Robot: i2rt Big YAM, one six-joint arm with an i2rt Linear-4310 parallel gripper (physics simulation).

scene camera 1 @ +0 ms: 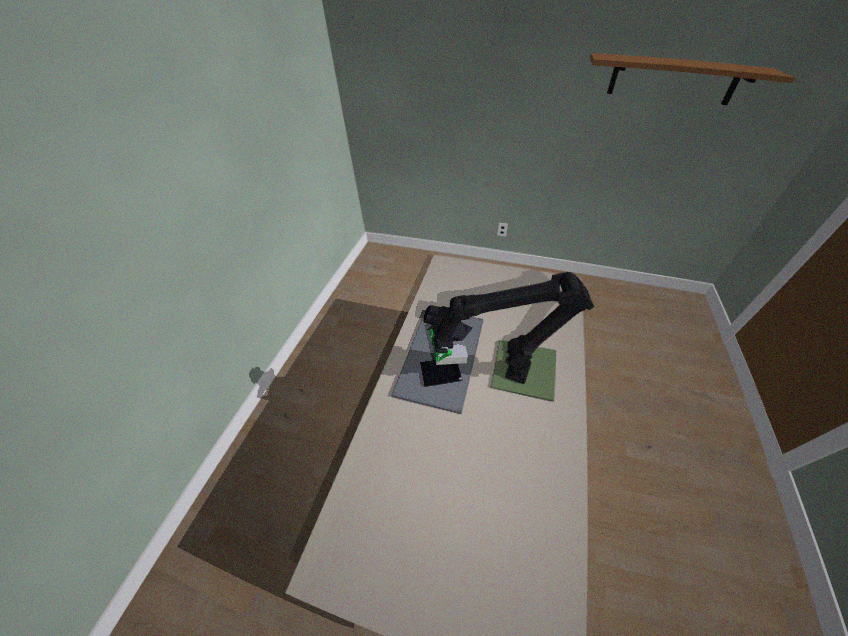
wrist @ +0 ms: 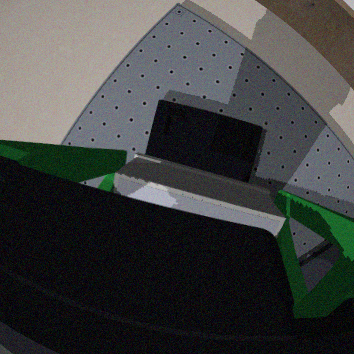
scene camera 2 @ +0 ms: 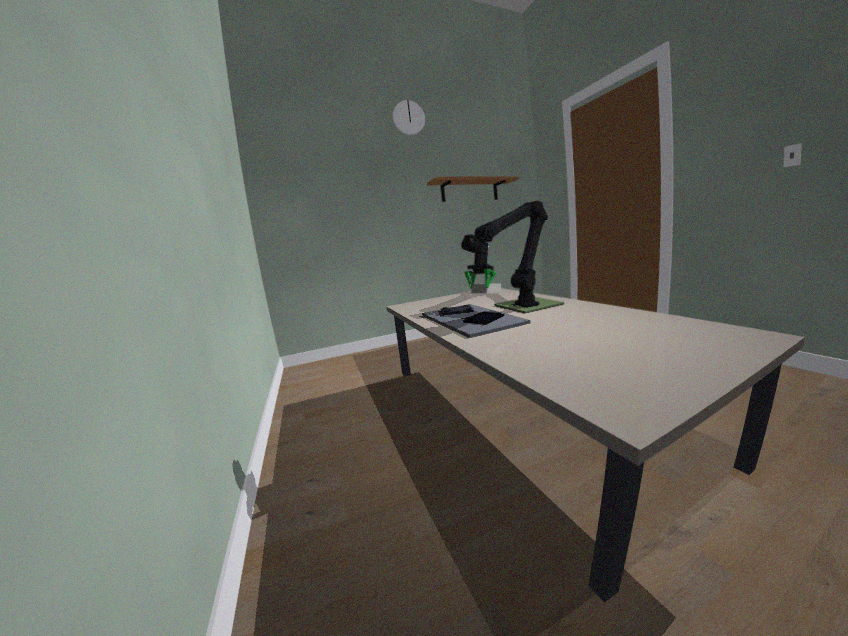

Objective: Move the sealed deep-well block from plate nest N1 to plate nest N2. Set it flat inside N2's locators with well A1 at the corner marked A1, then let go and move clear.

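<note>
The white block is held between the green fingers of my gripper, raised above the grey perforated board. It looks roughly level. A black nest lies on the board, ahead of the block in the wrist view, with no block in it. A second dark nest shows in scene camera 2; the arm largely covers it in scene camera 1. Nest labels, the A1 marks and the well A1 corner cannot be read.
The arm's base stands on a green mat, beside the grey board. Both rest on the pale table. A wooden shelf is fixed high on the wall.
</note>
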